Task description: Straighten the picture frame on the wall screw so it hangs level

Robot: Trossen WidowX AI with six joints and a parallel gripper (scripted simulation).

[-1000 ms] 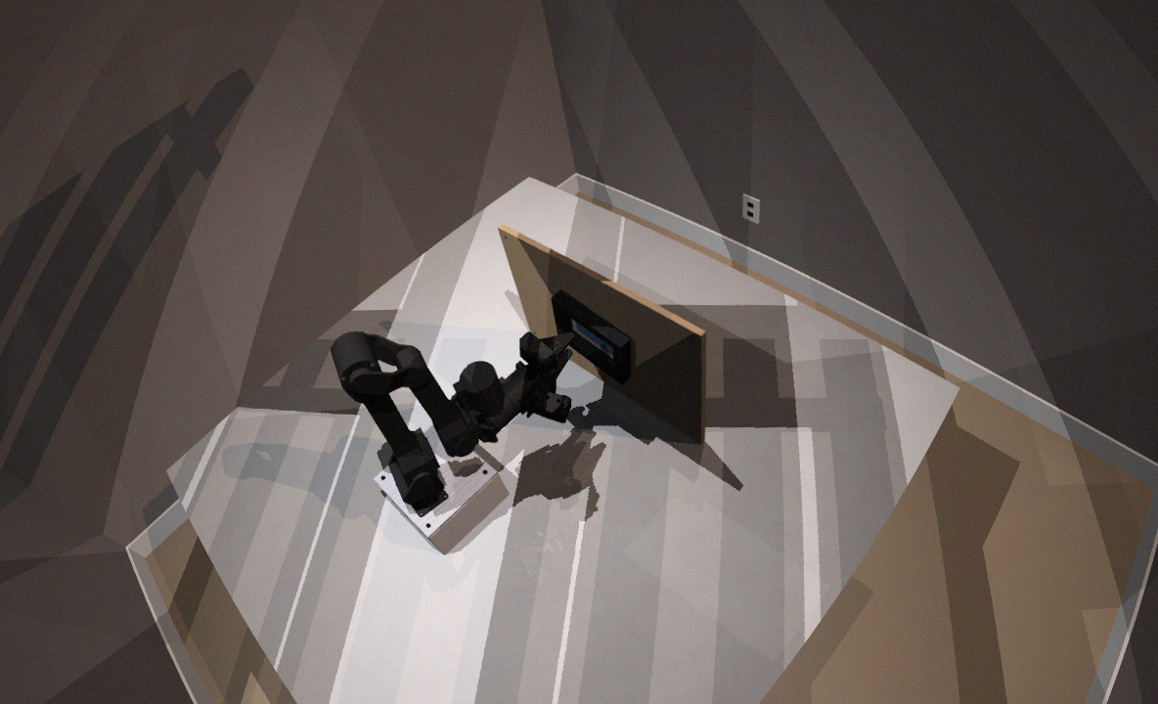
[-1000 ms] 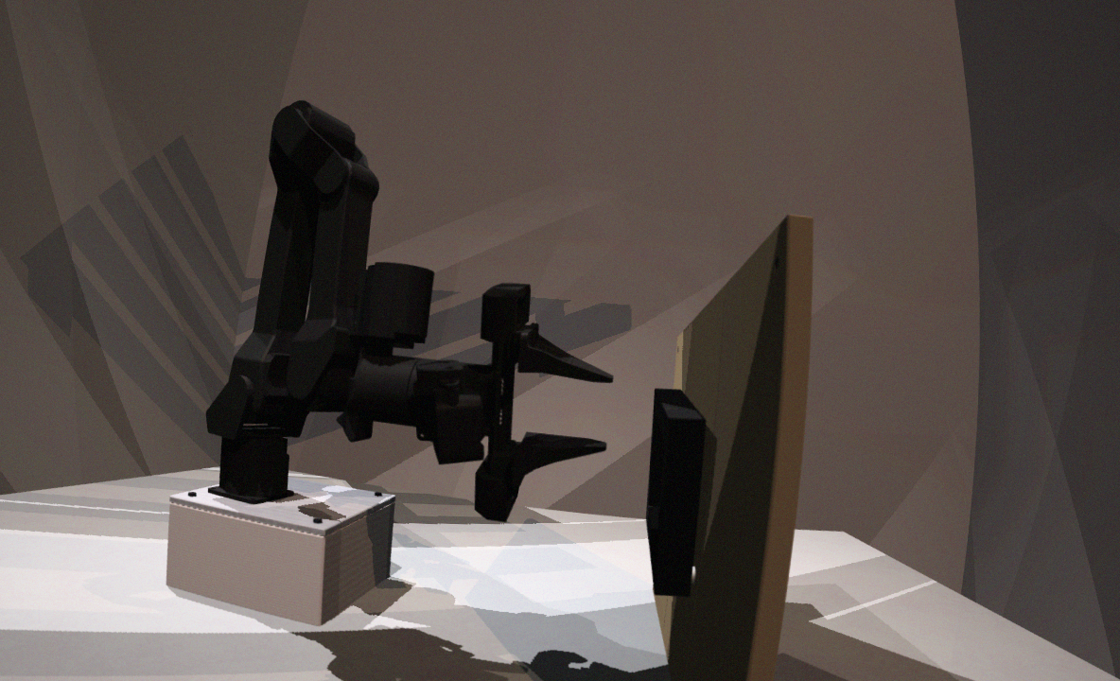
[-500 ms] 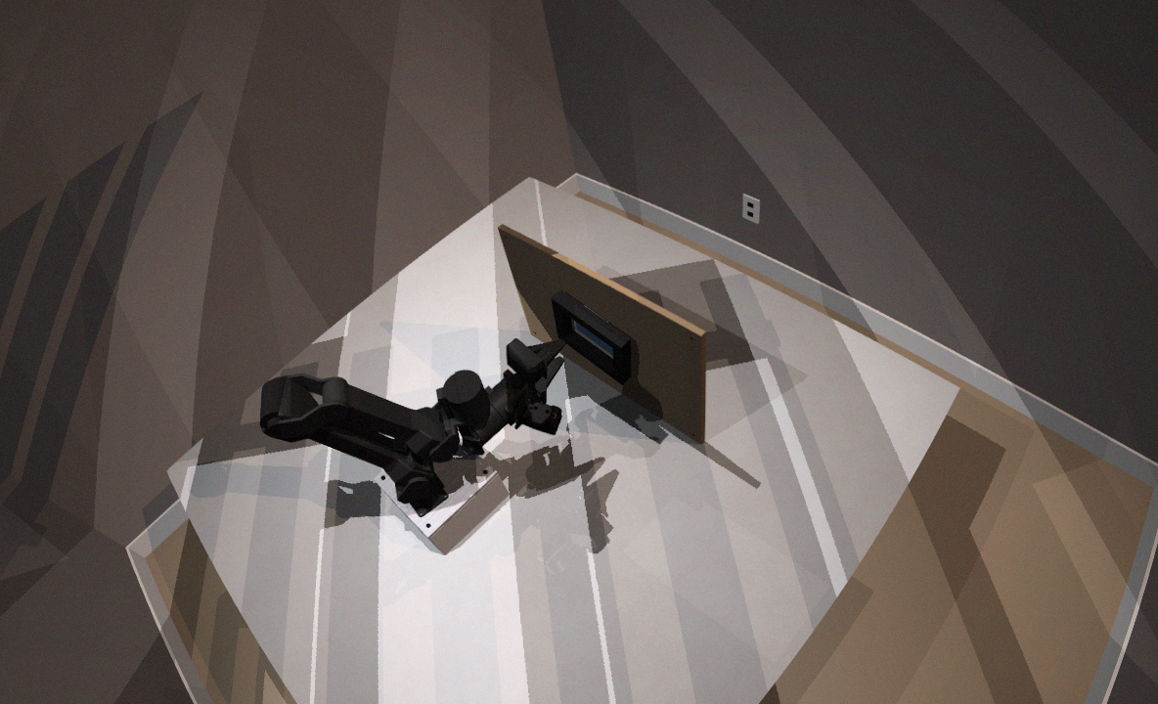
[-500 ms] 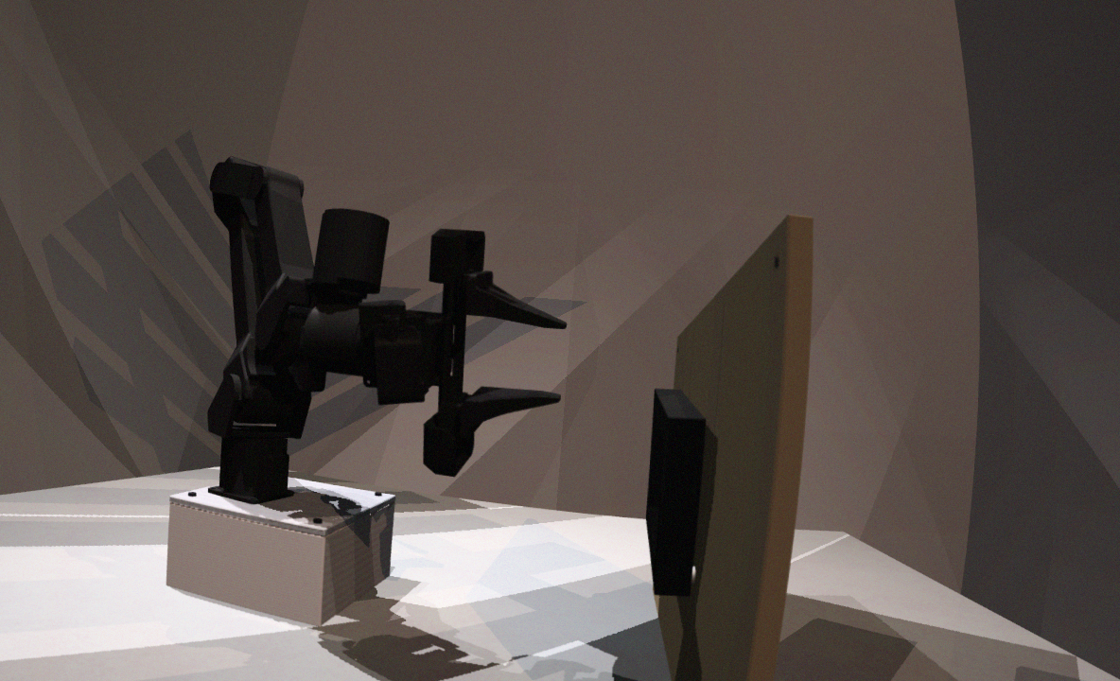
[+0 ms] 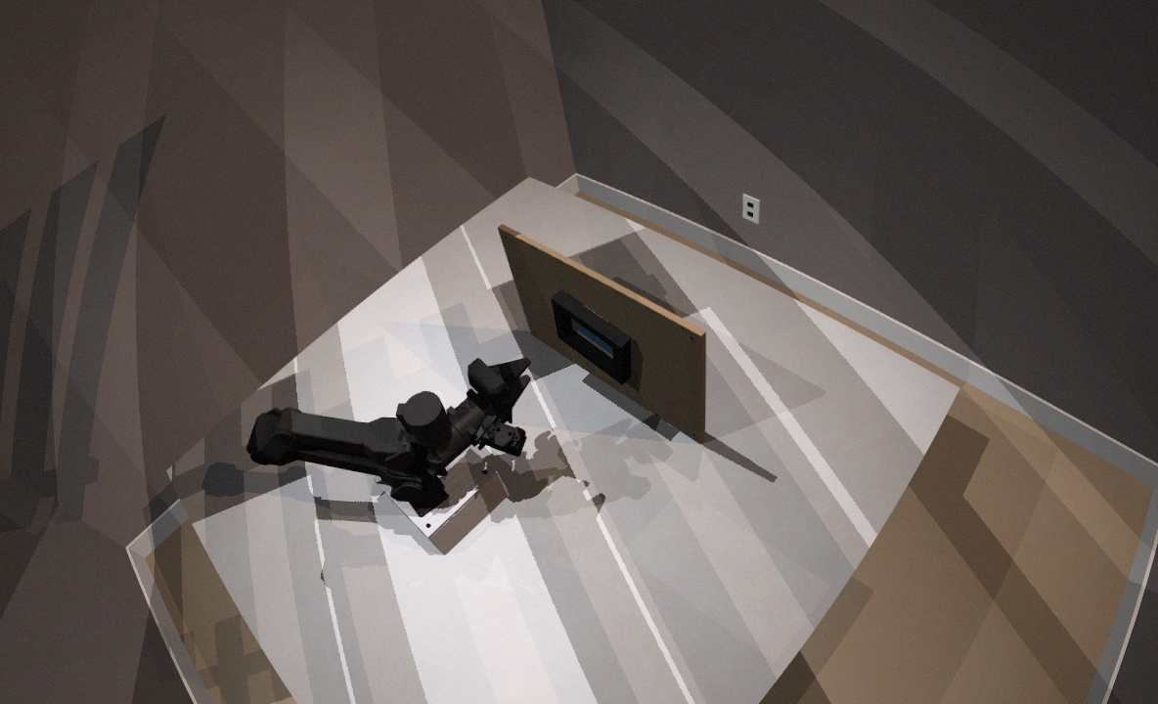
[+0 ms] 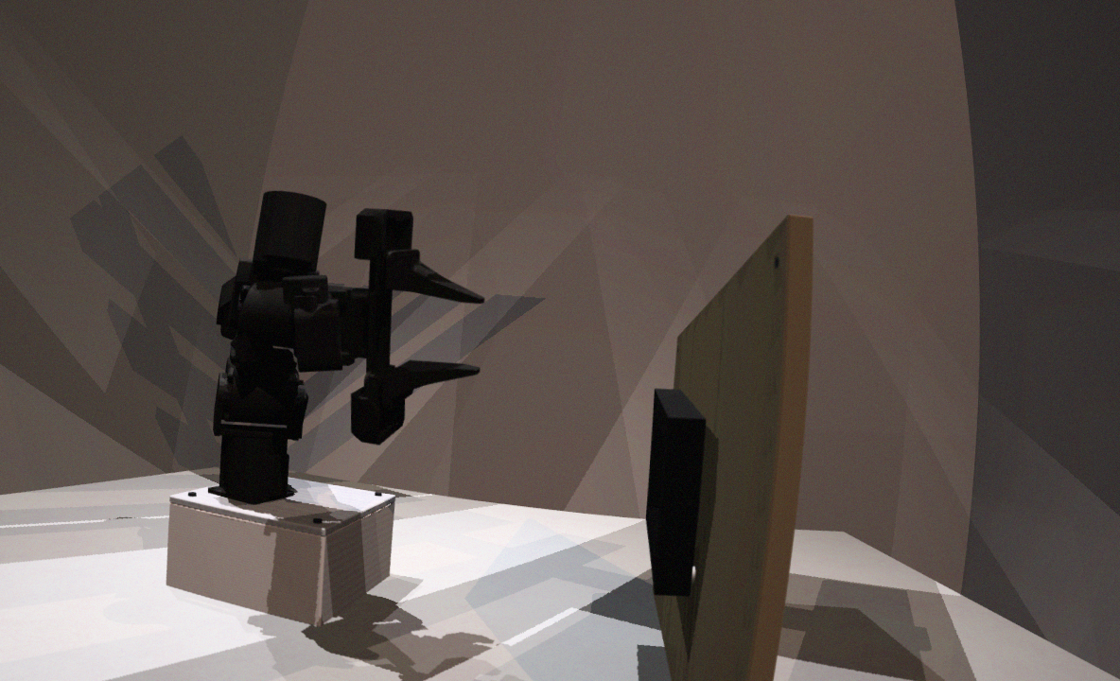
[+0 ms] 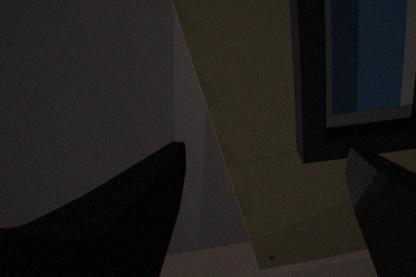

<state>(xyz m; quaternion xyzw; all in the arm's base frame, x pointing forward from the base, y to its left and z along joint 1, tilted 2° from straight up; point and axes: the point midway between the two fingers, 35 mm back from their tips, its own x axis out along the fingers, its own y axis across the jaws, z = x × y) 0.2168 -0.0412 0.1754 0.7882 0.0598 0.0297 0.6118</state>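
The picture frame is 160 mm ahead of my gripper tip, 50 mm to the left of it and 100 mm below it. From my gripper tip the other things lie so: wooden board (170 mm ahead, 50 mm to the left, 110 mm below).
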